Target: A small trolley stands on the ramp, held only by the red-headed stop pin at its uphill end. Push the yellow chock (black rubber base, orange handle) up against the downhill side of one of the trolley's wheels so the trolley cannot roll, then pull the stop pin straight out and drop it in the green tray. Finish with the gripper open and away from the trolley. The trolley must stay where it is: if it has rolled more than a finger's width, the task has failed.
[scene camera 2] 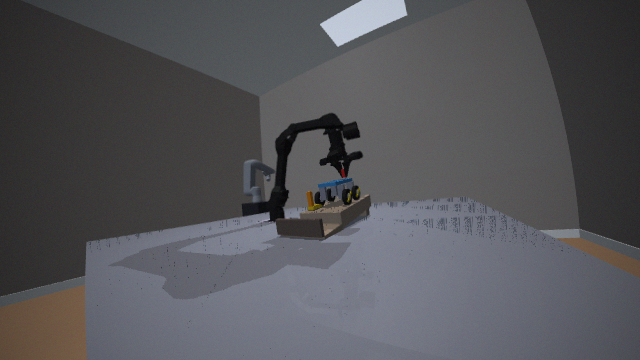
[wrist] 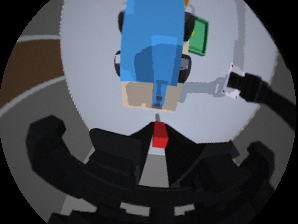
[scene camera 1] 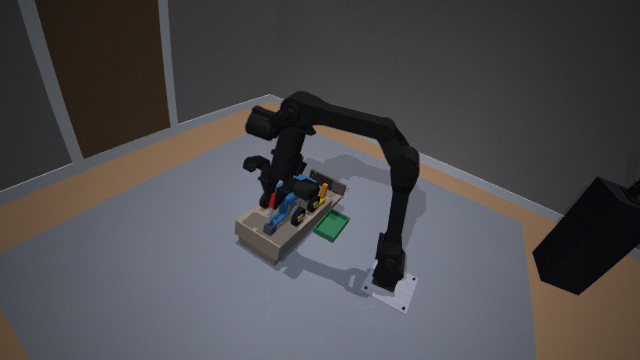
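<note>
My gripper (scene camera 1: 272,207) carries a red-headed stop pin. Scene camera 1 gives a blue trolley (scene camera 1: 298,213) and a tan ramp (scene camera 1: 249,226). In scene camera 2, a low backstop wall (scene camera 2: 287,227) is visible, as is the blue trolley (scene camera 2: 346,195). The wrist view contains my gripper (wrist: 158,125) and the tan ramp (wrist: 137,95).
</note>
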